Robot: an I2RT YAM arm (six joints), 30 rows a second.
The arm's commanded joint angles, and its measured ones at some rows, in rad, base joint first. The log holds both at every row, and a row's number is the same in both.
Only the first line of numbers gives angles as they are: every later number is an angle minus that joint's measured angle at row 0.
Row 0, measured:
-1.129, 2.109, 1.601, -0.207, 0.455, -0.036
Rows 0 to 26, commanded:
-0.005, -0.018, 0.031, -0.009, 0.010, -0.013
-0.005, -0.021, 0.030, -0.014, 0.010, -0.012
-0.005, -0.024, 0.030, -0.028, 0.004, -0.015
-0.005, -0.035, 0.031, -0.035, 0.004, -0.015
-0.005, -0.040, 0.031, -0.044, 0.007, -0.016
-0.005, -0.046, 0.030, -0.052, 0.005, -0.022
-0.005, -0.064, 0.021, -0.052, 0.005, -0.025
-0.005, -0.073, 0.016, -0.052, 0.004, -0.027
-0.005, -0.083, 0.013, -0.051, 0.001, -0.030
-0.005, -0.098, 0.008, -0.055, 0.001, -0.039
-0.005, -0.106, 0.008, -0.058, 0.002, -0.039
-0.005, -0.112, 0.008, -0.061, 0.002, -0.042
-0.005, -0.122, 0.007, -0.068, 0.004, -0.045
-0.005, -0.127, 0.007, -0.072, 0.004, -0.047
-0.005, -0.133, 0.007, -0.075, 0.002, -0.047
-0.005, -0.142, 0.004, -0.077, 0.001, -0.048
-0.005, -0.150, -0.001, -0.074, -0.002, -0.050
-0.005, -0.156, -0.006, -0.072, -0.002, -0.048
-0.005, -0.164, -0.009, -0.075, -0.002, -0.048
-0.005, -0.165, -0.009, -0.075, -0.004, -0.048
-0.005, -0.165, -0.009, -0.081, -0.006, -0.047
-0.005, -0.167, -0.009, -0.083, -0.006, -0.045
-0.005, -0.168, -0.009, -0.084, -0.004, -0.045
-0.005, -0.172, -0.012, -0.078, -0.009, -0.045
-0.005, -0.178, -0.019, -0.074, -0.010, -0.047
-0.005, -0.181, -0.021, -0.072, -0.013, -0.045
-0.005, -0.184, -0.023, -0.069, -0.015, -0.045
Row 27, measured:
-0.001, -0.102, -0.018, -0.095, -0.016, -0.034
